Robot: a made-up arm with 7 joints.
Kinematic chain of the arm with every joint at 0, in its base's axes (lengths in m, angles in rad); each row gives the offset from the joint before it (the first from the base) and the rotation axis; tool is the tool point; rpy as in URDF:
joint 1: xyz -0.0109 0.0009 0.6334 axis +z
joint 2: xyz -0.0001 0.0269 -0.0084 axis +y
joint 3: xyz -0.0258 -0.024 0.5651 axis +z
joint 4: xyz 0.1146 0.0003 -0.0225 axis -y
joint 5: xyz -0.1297 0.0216 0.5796 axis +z
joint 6: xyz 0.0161 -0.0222 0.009 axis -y
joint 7: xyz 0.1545 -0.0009 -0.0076 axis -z
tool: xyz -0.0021 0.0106 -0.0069 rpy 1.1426 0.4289 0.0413
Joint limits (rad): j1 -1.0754..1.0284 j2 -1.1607..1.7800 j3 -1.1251..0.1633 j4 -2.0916..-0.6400 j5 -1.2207..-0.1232 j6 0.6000..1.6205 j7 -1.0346..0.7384
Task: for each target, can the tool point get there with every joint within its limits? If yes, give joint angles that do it. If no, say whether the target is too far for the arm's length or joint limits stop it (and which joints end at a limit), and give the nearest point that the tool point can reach.
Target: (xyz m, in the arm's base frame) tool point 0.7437 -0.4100 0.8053
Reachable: yes | joints 0.1449 0.3951 -0.6355 -1.7653 -0.5886 0.7161 -0.0111
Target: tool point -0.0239 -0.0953 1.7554
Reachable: yes | joints -0.6991 -0.6379 -0.0329 -1.1786 -0.7793 1.0534 -0.6407
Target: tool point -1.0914 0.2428 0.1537
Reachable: no: joint limits stop it (at a limit: joint 1, joint 2, joint 4, joint 5, joint 7) | nearest point -0.4758 -0.3735 0.1697 | short by 0.871 m
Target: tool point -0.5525 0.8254 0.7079
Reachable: no: joint limits stop it (at a limit: joint 1, joint 2, joint 3, joint 4, joint 5, joint 6, joint 7) | nearest point -0.8765 0.6875 1.1221 | short by 0.544 m
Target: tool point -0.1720 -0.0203 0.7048
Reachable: no: joint limits stop it (at a limit: joint 1, joint 2, joint 4, joint 5, joint 6, joint 7) | nearest point -0.5774 -0.2314 0.9524 | short by 0.520 m
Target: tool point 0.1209 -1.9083 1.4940
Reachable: no: too far | nearest point 0.1391 -1.1670 1.1730 | short by 0.808 m
